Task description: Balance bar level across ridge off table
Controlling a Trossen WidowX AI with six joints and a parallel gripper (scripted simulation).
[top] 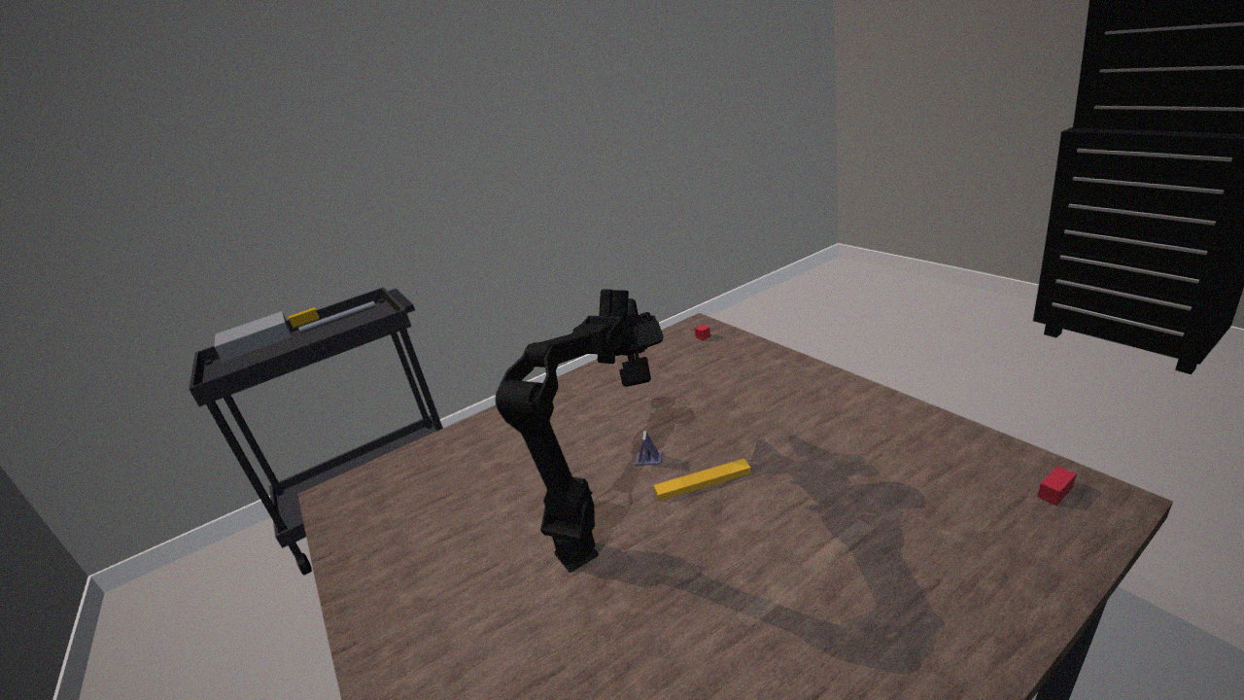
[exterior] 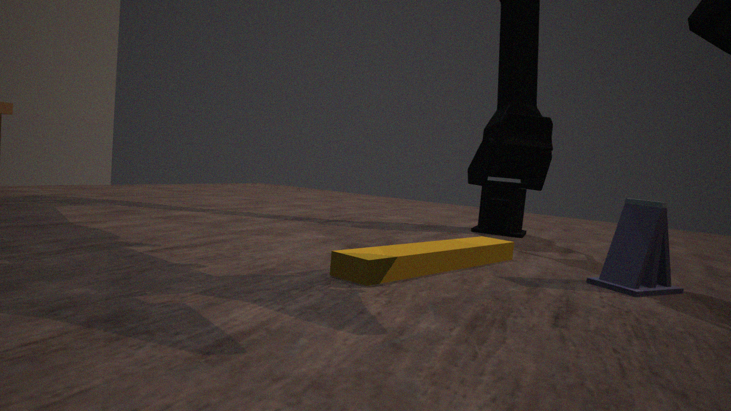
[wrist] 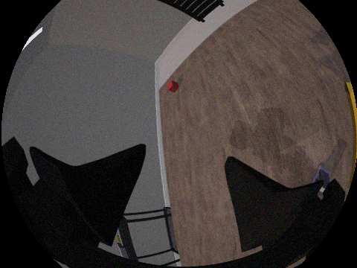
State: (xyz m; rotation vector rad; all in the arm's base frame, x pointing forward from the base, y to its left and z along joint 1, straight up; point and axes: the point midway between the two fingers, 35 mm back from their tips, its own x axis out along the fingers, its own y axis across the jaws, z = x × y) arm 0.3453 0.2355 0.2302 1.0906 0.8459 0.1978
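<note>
My gripper tip is now 270 mm to the left of the yellow bar, 200 mm above it and 70 mm past it. From my gripper tip the other things lie so: small red cube (370 mm ahead, 250 mm to the left, 200 mm below).
</note>
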